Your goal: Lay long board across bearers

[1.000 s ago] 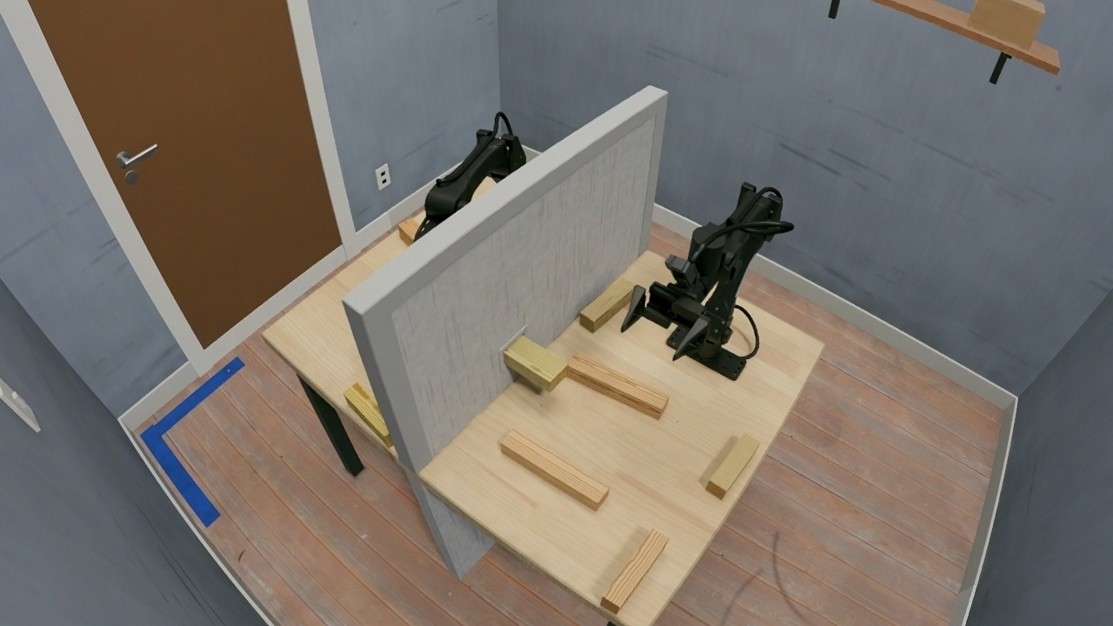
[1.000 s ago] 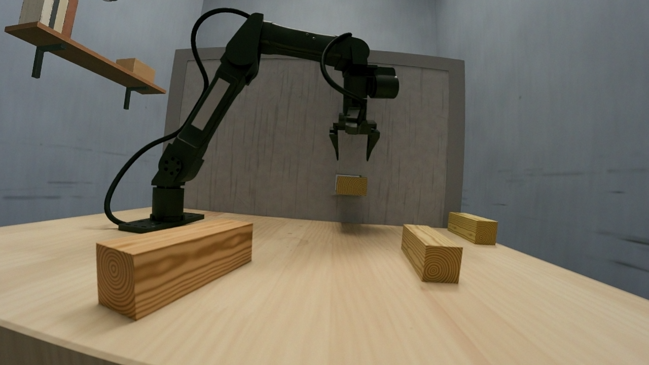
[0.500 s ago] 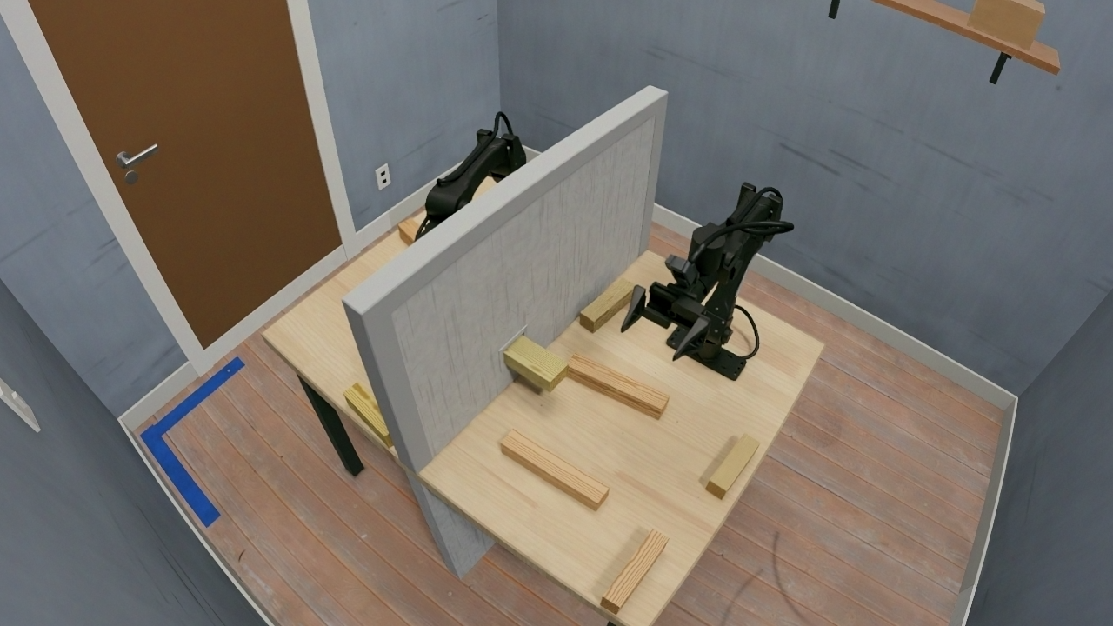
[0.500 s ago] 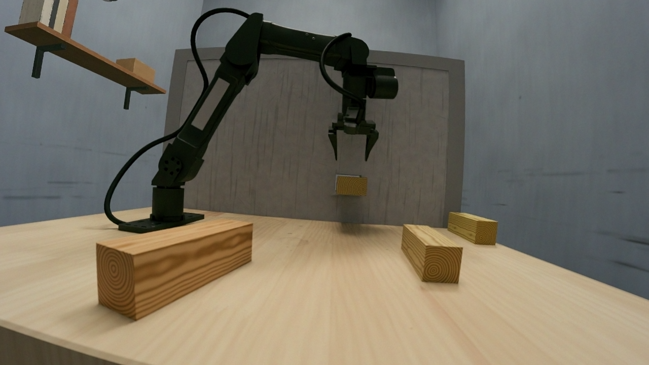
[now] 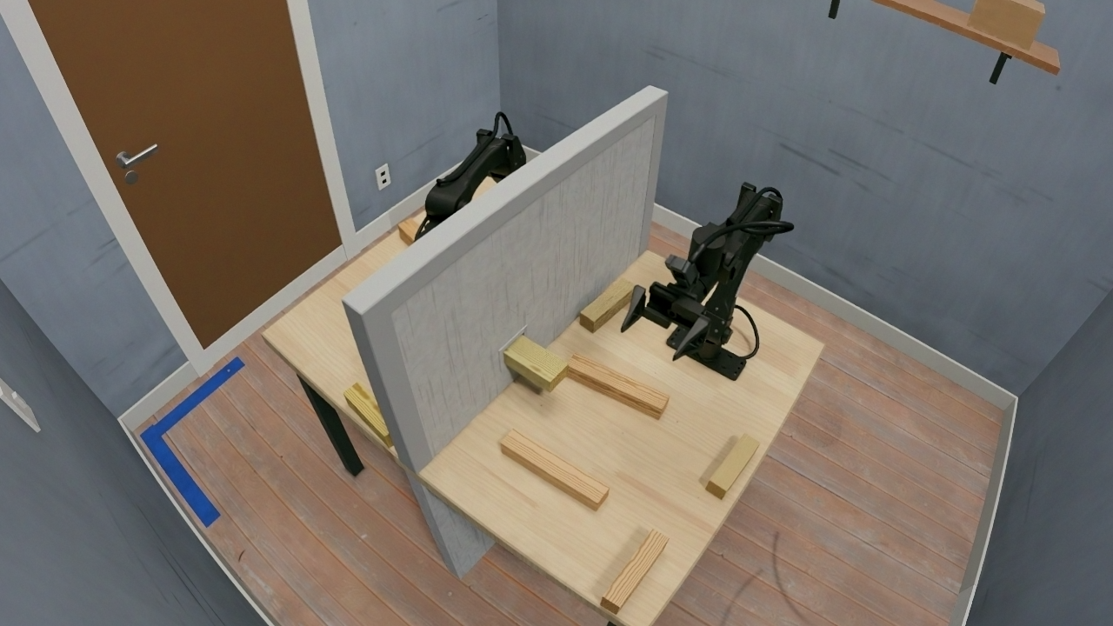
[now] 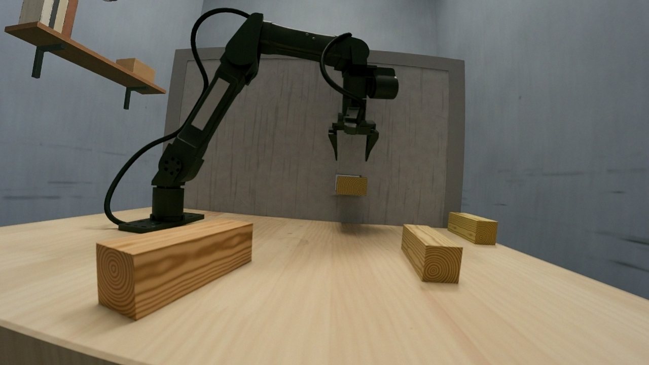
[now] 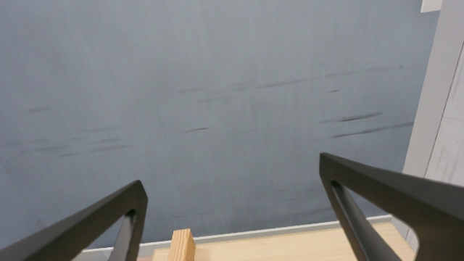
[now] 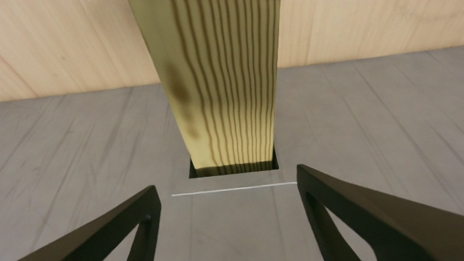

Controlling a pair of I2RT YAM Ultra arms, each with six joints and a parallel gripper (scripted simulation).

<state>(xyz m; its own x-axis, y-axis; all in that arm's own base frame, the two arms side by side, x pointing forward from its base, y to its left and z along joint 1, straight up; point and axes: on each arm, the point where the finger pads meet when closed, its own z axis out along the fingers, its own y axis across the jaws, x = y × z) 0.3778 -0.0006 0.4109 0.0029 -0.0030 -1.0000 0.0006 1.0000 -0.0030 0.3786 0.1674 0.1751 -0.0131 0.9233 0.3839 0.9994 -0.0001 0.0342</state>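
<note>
The long pale board is 2 cm behind my left hand, 37 cm to the right of it and 31 cm below it. The rest, counted from my left hand: wooden bearer: 11 cm ahead, 10 cm to the right, 39 cm below; then thick block: 16 cm behind, 84 cm to the right, 39 cm below.
</note>
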